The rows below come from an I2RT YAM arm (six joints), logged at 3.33 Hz.
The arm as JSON. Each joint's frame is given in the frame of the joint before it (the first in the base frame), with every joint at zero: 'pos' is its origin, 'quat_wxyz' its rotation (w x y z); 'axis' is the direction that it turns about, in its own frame. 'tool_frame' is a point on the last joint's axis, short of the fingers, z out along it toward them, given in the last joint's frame.
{
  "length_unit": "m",
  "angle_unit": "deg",
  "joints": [
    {
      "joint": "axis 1",
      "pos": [
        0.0,
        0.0,
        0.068
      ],
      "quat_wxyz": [
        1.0,
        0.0,
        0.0,
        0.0
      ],
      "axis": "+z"
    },
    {
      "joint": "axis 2",
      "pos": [
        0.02,
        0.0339,
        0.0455
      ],
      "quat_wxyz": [
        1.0,
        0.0,
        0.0,
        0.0
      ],
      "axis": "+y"
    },
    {
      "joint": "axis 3",
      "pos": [
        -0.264,
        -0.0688,
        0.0
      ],
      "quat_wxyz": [
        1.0,
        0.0,
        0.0,
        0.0
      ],
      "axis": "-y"
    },
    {
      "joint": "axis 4",
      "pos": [
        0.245,
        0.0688,
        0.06
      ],
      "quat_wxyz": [
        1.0,
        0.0,
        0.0,
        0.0
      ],
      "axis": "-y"
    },
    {
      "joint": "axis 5",
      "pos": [
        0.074,
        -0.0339,
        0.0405
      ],
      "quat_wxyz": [
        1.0,
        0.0,
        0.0,
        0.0
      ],
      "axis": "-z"
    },
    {
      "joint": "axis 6",
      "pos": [
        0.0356,
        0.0,
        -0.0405
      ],
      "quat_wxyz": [
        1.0,
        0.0,
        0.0,
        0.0
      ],
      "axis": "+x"
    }
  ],
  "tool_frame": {
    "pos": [
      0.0,
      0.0,
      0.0
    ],
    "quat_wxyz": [
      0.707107,
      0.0,
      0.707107,
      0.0
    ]
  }
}
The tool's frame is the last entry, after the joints.
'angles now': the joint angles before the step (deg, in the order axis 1, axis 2, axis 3, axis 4, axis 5, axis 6). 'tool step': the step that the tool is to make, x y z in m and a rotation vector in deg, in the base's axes. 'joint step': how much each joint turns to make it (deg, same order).
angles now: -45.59, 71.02, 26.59, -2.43, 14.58, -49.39
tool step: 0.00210, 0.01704, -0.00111, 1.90, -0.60, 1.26
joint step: 3.63, -2.67, -1.29, -3.03, 0.27, 3.05
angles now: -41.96, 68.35, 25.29, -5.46, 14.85, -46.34
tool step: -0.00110, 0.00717, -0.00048, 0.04, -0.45, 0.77
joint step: 1.28, -1.71, -1.10, -0.45, 0.09, 0.62
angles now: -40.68, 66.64, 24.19, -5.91, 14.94, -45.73
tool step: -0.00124, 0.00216, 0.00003, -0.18, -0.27, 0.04
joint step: 0.25, -0.81, -0.50, -0.03, 0.11, 0.19
